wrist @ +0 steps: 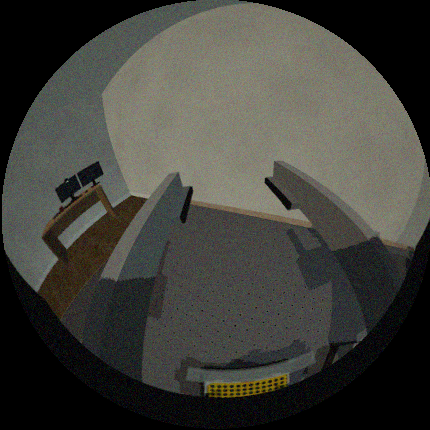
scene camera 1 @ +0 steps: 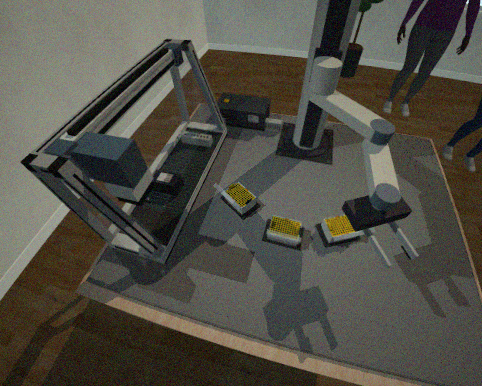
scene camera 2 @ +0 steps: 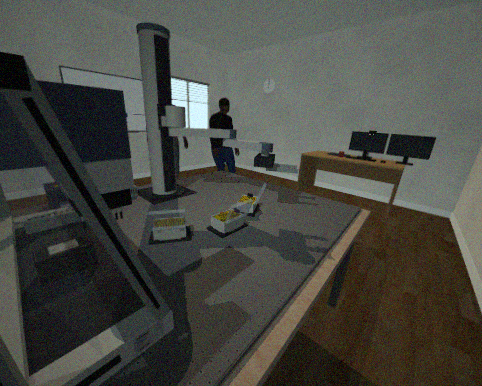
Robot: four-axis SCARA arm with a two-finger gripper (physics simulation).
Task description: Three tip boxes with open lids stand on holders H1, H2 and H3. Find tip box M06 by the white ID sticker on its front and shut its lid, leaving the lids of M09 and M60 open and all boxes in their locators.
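Where they show: gripper, fingertip midpoint: point(wrist: 227, 174) point(scene camera 1: 402, 262) point(scene camera 2: 297, 169); arm's base, origin of the base link: point(scene camera 1: 305, 143) point(scene camera 2: 165, 193).
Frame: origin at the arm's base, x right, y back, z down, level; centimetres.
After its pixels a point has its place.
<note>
Three white tip boxes with yellow tips stand on dark holders: a left box point(scene camera 1: 240, 197) point(scene camera 2: 169, 232), a middle box point(scene camera 1: 285, 230) point(scene camera 2: 227, 222) and a right box point(scene camera 1: 339, 228) @(x -17.7, y -55.7, z -7.0 cm) point(scene camera 2: 245, 203) point(wrist: 247, 386) @(x -19.7, y -56.5, z -7.0 cm). The left box's lid stands up behind it in scene camera 2. The right box's lid point(scene camera 2: 262, 192) @(x -16.8, y -64.2, z -14.3 cm) is raised and slanted. The middle box's lid is hard to make out. No ID sticker is legible, so I cannot tell which box is M06. My gripper point(scene camera 1: 402, 260) @(x -29.9, y -74.6, z -26.1 cm) point(wrist: 227, 174) @(x -29.9, y -74.6, z -26.1 cm) is shut with nothing between its parallel, spaced fingers, above the table beyond the right box.
A metal-framed machine point(scene camera 1: 192, 200) @(x 45.1, y -55.8, z -4.3 cm) stands on the table's left side. A dark case point(scene camera 1: 244, 111) @(x 36.8, y 3.8, z -12.5 cm) stands at the back, beside the arm's column point(scene camera 1: 303, 107) @(x 5.2, y -5.3, z -25.6 cm) point(scene camera 2: 152, 115) @(x 6.1, y -4.3, z -47.6 cm). The table's wooden front edge point(scene camera 1: 200, 330) @(x 23.9, y -102.8, z 0.0 cm) shows. People and a desk point(scene camera 2: 350, 164) are beyond the table.
</note>
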